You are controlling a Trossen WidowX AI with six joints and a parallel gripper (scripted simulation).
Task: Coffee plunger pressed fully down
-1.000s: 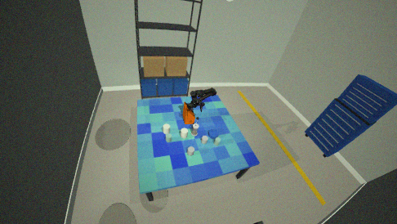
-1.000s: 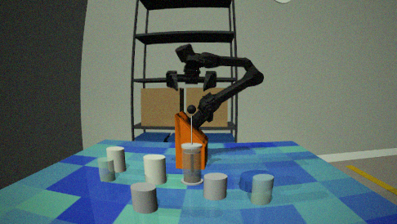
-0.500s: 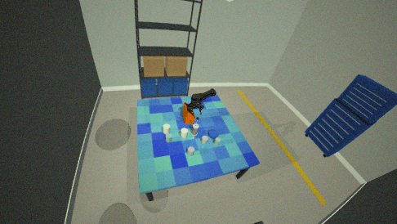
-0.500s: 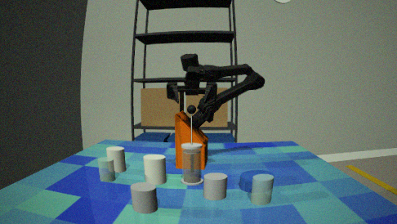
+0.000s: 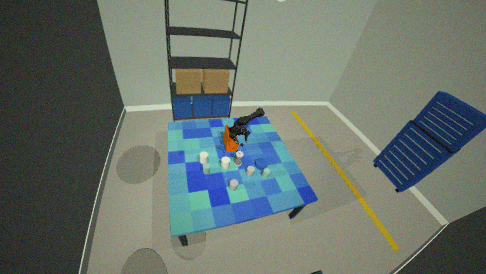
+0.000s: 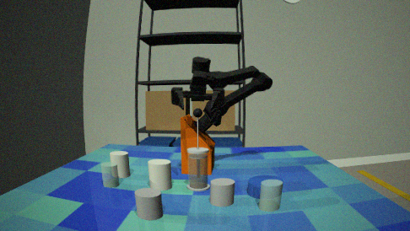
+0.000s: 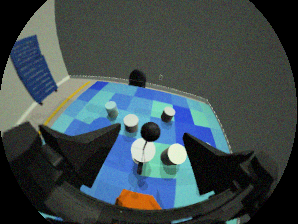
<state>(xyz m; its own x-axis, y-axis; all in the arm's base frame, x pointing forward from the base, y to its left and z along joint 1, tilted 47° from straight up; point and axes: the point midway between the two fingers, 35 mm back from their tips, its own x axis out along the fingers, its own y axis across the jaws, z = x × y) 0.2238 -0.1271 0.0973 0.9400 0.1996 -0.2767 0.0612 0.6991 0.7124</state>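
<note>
The coffee press is 140 mm below my gripper tip and 10 mm behind it.
</note>
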